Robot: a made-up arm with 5 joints. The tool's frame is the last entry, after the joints.
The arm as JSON. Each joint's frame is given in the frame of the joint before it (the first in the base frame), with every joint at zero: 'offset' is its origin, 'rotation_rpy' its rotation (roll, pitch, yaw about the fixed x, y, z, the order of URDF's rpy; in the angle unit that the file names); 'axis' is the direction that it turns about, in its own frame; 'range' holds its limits. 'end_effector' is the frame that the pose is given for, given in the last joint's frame.
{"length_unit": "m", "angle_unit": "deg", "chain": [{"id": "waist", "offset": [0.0, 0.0, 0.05], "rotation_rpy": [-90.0, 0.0, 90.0], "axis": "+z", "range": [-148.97, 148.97]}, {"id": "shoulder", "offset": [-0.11, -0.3, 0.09], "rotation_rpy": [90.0, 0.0, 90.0], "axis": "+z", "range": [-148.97, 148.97]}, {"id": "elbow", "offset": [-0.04, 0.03, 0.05], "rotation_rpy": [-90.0, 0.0, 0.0], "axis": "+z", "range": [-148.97, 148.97]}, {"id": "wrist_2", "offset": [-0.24, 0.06, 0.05], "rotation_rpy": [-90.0, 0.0, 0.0], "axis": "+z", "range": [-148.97, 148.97]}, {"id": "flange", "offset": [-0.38, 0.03, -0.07], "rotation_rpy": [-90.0, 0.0, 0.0], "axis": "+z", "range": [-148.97, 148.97]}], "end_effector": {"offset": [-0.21, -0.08, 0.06], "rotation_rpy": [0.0, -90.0, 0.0]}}
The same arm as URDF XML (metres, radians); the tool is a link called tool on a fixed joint. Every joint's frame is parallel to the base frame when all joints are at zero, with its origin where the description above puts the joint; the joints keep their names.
<robot name="arm">
<link name="base"/>
<link name="link1"/>
<link name="link2"/>
<link name="link3"/>
<link name="link4"/>
<link name="link5"/>
<link name="tool"/>
<joint name="waist" type="revolute"><parent link="base"/><child link="link1"/><origin xyz="0.0000 0.0000 0.0500"/><axis xyz="-1 0 0"/><limit lower="-2.6000" upper="2.6000"/></joint>
<joint name="shoulder" type="revolute"><parent link="link1"/><child link="link2"/><origin xyz="-0.0900 -0.1100 0.3000"/><axis xyz="0 1 0"/><limit lower="-2.6000" upper="2.6000"/></joint>
<joint name="elbow" type="revolute"><parent link="link2"/><child link="link3"/><origin xyz="-0.0300 0.0500 0.0400"/><axis xyz="-1 0 0"/><limit lower="-2.6000" upper="2.6000"/></joint>
<joint name="wrist_2" type="revolute"><parent link="link3"/><child link="link4"/><origin xyz="-0.0500 -0.0600 0.2400"/><axis xyz="0 -1 0"/><limit lower="-2.6000" upper="2.6000"/></joint>
<joint name="flange" type="revolute"><parent link="link4"/><child link="link5"/><origin xyz="0.0300 0.0700 0.3800"/><axis xyz="1 0 0"/><limit lower="-2.6000" upper="2.6000"/></joint>
<joint name="tool_fixed" type="fixed"><parent link="link5"/><child link="tool"/><origin xyz="0.0600 -0.0800 0.2100"/></joint>
</robot>

